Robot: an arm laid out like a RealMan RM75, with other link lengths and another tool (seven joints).
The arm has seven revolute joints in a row. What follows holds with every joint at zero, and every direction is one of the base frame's. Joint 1 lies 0.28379 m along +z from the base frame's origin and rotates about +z. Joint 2 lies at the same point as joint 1 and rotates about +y. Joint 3 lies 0.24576 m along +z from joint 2 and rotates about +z. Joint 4 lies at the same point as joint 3 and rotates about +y. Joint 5 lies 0.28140 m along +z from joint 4 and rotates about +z. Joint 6 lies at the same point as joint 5 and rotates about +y. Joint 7 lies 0.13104 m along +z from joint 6 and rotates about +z. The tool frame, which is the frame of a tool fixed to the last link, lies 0.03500 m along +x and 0.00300 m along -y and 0.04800 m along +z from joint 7; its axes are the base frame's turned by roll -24.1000, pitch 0.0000 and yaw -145.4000 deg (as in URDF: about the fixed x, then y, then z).
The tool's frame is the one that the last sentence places.
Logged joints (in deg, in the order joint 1, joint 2, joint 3, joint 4, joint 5, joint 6, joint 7), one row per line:
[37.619, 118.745, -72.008, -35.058, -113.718, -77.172, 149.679]
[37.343, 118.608, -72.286, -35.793, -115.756, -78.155, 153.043]
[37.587, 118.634, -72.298, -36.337, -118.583, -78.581, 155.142]
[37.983, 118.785, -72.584, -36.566, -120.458, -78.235, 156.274]
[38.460, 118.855, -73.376, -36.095, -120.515, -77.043, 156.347]
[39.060, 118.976, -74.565, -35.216, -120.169, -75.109, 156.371]
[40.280, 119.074, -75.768, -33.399, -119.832, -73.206, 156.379]
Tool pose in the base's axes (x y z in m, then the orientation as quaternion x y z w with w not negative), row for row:
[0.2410, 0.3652, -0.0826, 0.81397, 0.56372, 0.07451, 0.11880]
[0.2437, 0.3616, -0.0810, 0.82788, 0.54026, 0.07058, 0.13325]
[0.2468, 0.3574, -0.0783, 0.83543, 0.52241, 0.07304, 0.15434]
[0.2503, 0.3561, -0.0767, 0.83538, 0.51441, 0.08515, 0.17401]
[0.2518, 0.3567, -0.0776, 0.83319, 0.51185, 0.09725, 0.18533]
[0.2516, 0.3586, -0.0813, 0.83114, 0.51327, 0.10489, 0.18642]
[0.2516, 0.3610, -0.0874, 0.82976, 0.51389, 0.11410, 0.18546]
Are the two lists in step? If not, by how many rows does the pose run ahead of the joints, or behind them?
The pose runs 1 row behind the joints: the pose in row i belongs to the joints in row i - 1.
